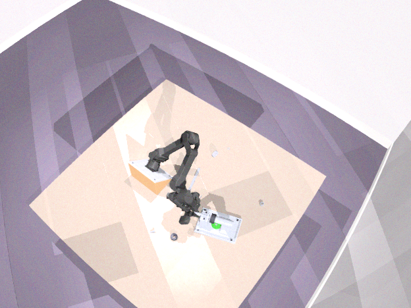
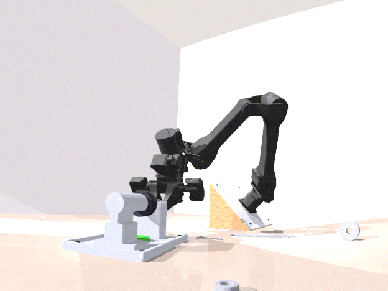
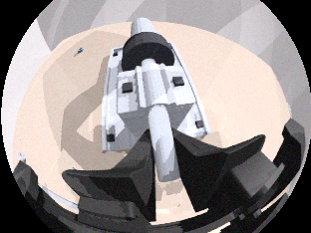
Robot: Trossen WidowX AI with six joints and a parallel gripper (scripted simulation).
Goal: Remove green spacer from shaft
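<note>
Now: the grey shaft 50 mm ahead of my gripper tip, 20 mm to the left of it and 20 mm above it. The rest, counted from my gripper tip: green spacer (90 mm ahead, 30 mm to the left, 50 mm below); then dark spacer (60 mm ahead, 20 mm to the left, 20 mm above).
</note>
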